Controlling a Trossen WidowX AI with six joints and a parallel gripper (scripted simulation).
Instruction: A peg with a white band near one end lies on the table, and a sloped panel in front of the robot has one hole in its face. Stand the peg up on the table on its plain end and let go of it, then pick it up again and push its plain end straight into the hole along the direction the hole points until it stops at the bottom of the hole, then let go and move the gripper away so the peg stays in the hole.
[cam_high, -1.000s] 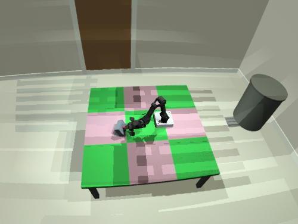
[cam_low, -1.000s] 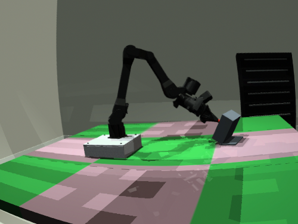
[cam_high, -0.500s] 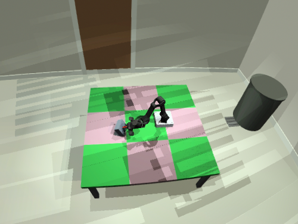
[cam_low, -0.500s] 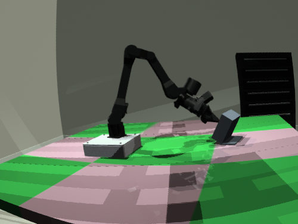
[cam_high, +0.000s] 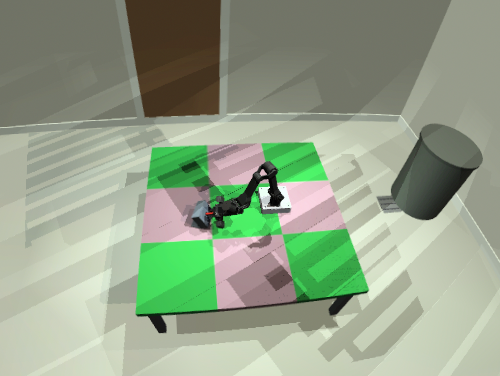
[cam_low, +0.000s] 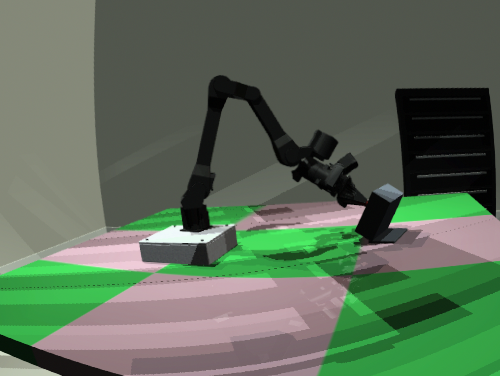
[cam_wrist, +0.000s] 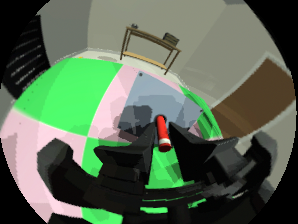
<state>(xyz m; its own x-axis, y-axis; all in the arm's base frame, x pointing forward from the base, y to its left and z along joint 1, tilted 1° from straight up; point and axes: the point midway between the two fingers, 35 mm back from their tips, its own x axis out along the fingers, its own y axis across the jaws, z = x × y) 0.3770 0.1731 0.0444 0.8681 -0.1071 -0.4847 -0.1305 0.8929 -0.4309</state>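
My gripper tip is now 2 cm past the red peg. Also, from my gripper tip: sloped panel (4 cm ahead, 2 cm below).
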